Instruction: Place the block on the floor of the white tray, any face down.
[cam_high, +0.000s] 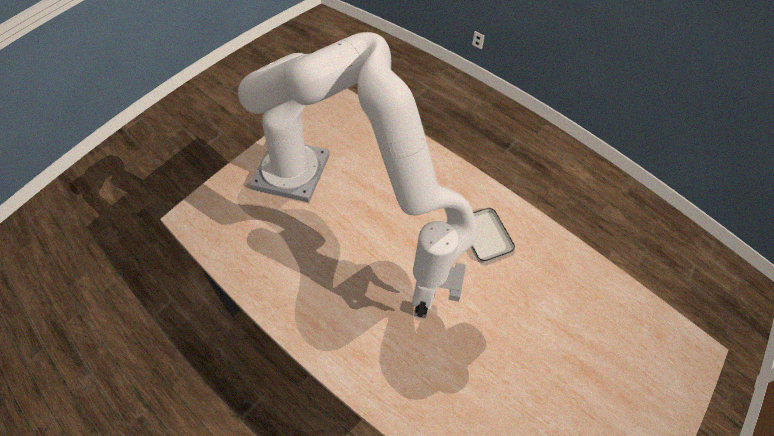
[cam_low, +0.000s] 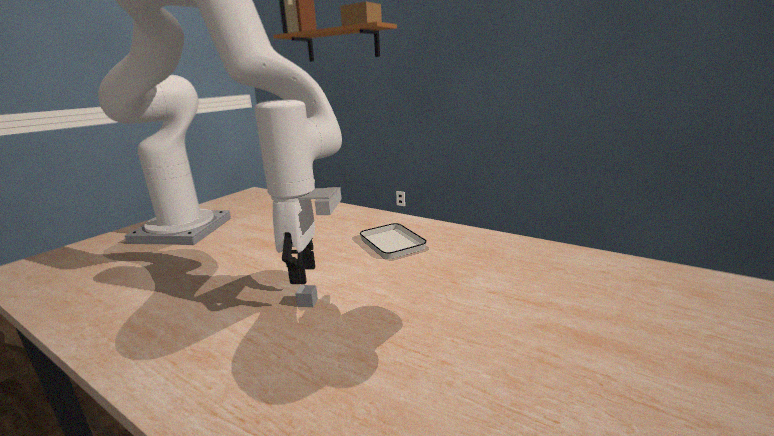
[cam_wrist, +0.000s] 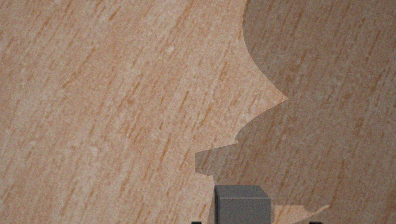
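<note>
Right now the grey block is 6 cm below my hand. From my hand the other things lie so: white tray (32 cm to the left, 7 cm below, 6 cm behind).
</note>
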